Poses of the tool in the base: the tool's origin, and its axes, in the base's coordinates. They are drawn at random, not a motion.
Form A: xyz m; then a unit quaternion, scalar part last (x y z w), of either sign.
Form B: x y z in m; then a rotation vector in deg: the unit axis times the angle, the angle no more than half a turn. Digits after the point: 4 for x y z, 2 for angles.
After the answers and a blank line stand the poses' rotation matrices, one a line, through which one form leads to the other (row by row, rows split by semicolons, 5 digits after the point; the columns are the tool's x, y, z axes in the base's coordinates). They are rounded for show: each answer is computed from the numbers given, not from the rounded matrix.
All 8 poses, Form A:
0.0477 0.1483 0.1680 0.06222 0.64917 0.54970 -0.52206
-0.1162 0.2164 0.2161 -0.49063 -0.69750 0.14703 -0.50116
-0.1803 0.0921 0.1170 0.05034 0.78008 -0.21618 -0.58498
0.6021 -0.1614 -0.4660 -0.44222 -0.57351 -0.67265 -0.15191
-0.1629 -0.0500 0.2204 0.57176 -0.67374 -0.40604 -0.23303
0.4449 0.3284 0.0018 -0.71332 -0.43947 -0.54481 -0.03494
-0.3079 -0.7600 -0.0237 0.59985 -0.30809 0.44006 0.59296
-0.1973 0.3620 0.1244 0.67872 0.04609 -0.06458 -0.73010
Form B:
0.0477 0.1483 0.1680 -8.54 -89.10 -75.44
-0.1162 0.2164 0.2161 67.95 96.60 -20.36
-0.1803 0.0921 0.1170 -6.73 -104.26 28.89
0.6021 -0.1614 -0.4660 72.72 94.30 110.61
-0.1629 -0.0500 0.2204 -89.98 106.03 63.90
0.4449 0.3284 0.0018 125.62 77.39 95.94
-0.3079 -0.7600 -0.0237 79.91 -41.04 58.62
-0.1973 0.3620 0.1244 -85.63 -5.81 8.15

-0.44717 0.65473 -0.60940; -0.49317 0.38792 0.77866; 0.74621 0.64873 0.14942
-0.01624 0.83180 0.55484; 0.53706 0.47533 -0.69687; -0.84339 0.28666 -0.45444
-0.31052 -0.17438 -0.93443; 0.33146 0.90146 -0.27838; 0.89090 -0.39617 -0.22212
-0.56273 0.30287 0.76916; 0.71159 -0.29602 0.63718; 0.42067 0.90589 -0.04894
-0.23758 -0.95967 -0.15031; -0.58119 0.01645 0.81360; -0.77831 0.28065 -0.56166
0.02009 0.58890 0.80796; 0.66504 -0.61129 0.42901; 0.74654 0.52870 -0.40392
0.42285 -0.89150 0.16257; 0.15226 -0.10695 -0.98254; 0.89332 0.44022 0.09052
0.98741 -0.03174 -0.15496; 0.15686 0.07034 0.98511; -0.02036 -0.99702 0.07443

